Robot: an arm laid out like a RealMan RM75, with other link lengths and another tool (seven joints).
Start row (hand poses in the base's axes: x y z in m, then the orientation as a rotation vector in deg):
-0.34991 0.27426 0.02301 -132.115 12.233 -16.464
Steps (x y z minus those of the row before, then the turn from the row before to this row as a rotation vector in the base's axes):
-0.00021 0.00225 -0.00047 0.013 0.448 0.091
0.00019 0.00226 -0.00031 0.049 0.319 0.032
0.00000 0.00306 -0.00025 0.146 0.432 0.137
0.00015 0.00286 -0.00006 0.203 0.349 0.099
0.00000 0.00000 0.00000 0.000 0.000 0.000
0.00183 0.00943 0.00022 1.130 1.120 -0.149
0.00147 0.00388 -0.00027 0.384 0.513 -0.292
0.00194 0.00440 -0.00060 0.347 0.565 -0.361
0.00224 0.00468 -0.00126 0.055 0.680 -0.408
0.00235 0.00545 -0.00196 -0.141 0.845 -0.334
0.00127 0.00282 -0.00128 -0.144 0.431 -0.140
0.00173 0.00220 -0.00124 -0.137 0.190 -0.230
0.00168 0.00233 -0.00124 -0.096 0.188 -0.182
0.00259 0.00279 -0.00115 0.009 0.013 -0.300
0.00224 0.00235 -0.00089 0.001 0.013 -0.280
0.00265 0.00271 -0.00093 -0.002 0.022 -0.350
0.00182 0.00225 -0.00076 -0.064 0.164 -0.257
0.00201 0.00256 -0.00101 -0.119 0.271 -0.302
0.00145 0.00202 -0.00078 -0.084 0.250 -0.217
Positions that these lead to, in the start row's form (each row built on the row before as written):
-0.35012 0.27651 0.02254 -132.190 12.354 -15.902
-0.34993 0.27877 0.02223 -132.202 12.482 -15.511
-0.34993 0.28183 0.02198 -132.142 12.554 -14.922
-0.34978 0.28469 0.02192 -132.008 12.632 -14.438
-0.34978 0.28469 0.02192 -132.008 12.632 -14.438
-0.34795 0.29412 0.02214 -131.068 13.457 -13.048
-0.34648 0.29800 0.02187 -130.750 14.080 -12.551
-0.34454 0.30240 0.02127 -130.468 14.805 -12.037
-0.34230 0.30708 0.02001 -130.484 15.628 -11.468
-0.33995 0.31253 0.01805 -130.722 16.444 -10.707
-0.33868 0.31535 0.01677 -130.915 16.823 -10.315
-0.33695 0.31755 0.01553 -131.054 17.182 -10.242
-0.33527 0.31988 0.01429 -131.157 17.486 -10.139
-0.33268 0.32267 0.01314 -131.115 17.838 -10.275
-0.33044 0.32502 0.01225 -131.083 18.167 -10.403
-0.32779 0.32773 0.01132 -131.046 18.581 -10.557
-0.32597 0.32998 0.01056 -131.103 18.960 -10.514
-0.32396 0.33254 0.00955 -131.225 19.445 -10.383
-0.32251 0.33456 0.00877 -131.319 19.822 -10.226

